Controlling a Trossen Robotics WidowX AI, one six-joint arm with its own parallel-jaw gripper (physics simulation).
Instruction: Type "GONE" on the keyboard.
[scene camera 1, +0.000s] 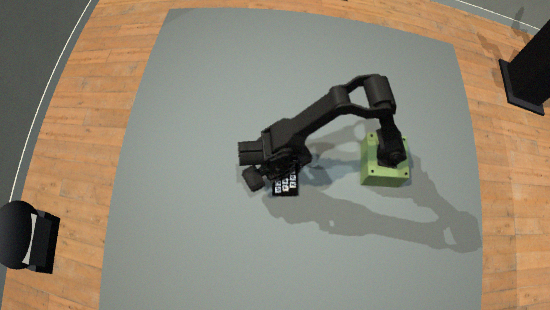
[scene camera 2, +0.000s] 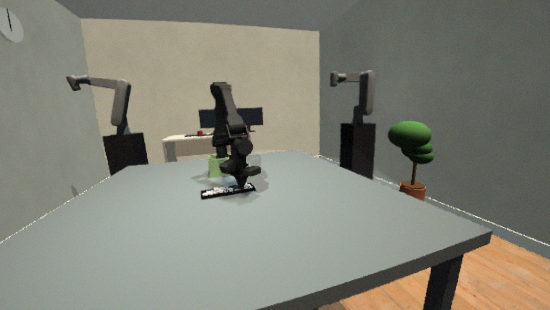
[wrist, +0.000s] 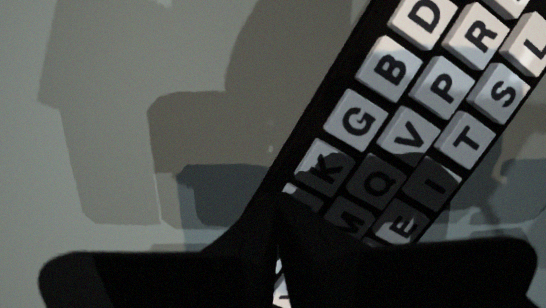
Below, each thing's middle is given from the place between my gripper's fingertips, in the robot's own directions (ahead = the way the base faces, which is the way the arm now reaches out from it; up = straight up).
The e key (wrist: 400, 223) is 5 cm behind my hand and 3 cm to the right of it. From my hand the other things lie so: g key (wrist: 355, 120) (4 cm to the right); v key (wrist: 408, 136) (5 cm to the right, 2 cm behind); black keyboard (wrist: 471, 42) (6 cm to the right, 2 cm behind, 1 cm below).
